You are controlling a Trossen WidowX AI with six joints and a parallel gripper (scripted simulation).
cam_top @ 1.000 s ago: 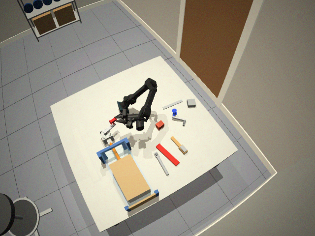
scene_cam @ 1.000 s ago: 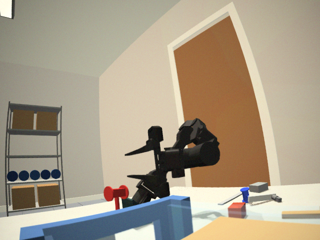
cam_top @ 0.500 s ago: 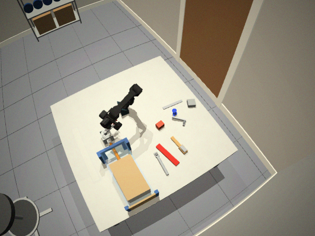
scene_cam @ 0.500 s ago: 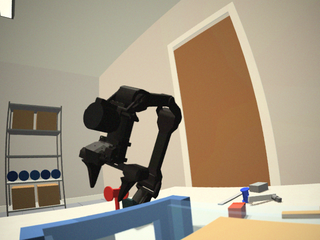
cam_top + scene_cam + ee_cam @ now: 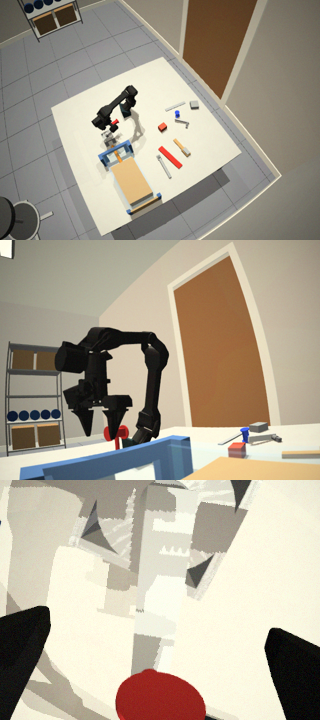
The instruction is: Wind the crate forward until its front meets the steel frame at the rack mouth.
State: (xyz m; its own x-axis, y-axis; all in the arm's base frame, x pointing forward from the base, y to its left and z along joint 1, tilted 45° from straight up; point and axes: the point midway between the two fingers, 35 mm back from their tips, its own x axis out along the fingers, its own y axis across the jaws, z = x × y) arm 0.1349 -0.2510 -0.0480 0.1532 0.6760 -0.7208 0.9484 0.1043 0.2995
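My gripper tip is now 20 mm past the red grip, 60 mm to the right of it and 10 mm above it. Round my gripper tip: red bar: 410 mm ahead, 300 mm to the left, 150 mm below; then wooden brush: 400 mm ahead, 420 mm to the left, 130 mm below; then winch: 50 mm to the right, 120 mm below.
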